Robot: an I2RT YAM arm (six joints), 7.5 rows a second.
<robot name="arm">
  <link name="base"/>
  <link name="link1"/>
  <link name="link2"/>
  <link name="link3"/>
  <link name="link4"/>
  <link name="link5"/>
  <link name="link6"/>
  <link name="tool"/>
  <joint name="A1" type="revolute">
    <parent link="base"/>
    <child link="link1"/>
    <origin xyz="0 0 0.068"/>
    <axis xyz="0 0 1"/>
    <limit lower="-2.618" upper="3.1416"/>
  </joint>
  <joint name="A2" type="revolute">
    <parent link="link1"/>
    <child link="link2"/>
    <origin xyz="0.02 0.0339 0.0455" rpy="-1.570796 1.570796 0"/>
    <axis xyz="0 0 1"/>
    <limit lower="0" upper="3.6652"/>
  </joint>
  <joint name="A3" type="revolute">
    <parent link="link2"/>
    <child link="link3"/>
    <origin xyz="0 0.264 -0.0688" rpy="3.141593 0 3.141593"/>
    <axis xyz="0 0 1"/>
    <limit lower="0" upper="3.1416"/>
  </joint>
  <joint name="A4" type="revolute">
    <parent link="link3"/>
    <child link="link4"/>
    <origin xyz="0.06 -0.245 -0.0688" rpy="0 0 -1.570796"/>
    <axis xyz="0 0 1"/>
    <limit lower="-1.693" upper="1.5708"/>
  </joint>
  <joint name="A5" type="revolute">
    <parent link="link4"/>
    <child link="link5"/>
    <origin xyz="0.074 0.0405 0.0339" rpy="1.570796 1.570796 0"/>
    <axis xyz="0 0 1"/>
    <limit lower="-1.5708" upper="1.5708"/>
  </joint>
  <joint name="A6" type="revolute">
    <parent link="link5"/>
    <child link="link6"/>
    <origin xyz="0 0.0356 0.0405" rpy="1.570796 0 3.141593"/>
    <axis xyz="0 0 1"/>
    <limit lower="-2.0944" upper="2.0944"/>
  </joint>
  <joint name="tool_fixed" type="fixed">
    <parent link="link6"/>
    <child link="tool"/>
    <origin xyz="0 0 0" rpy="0 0 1.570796"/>
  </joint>
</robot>
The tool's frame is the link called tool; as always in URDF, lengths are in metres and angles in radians.
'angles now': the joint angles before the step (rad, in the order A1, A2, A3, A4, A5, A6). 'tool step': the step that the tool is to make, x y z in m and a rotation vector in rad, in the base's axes. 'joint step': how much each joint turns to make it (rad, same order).
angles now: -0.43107, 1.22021, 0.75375, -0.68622, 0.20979, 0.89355
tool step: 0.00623, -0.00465, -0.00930, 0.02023, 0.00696, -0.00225
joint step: -0.00978, 0.04951, -0.00262, 0.03744, -0.01712, -0.00077
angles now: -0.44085, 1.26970, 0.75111, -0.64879, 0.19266, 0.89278
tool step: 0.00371, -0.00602, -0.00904, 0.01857, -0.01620, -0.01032
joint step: -0.02046, 0.03579, -0.01326, 0.05552, -0.02584, 0.00010
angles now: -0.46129, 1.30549, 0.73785, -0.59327, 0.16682, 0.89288
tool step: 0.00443, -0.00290, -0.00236, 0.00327, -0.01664, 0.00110
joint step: -0.00434, 0.02118, 0.00309, 0.03164, -0.01168, -0.00079
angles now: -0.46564, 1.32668, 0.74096, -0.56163, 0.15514, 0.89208
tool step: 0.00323, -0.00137, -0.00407, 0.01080, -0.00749, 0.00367
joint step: -0.00108, 0.02064, -0.00196, 0.02428, -0.01381, 0.00104
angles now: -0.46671, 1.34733, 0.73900, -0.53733, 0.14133, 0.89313
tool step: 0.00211, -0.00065, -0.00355, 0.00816, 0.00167, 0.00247
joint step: 0.00054, 0.01693, -0.00114, 0.01278, -0.00676, 0.00092
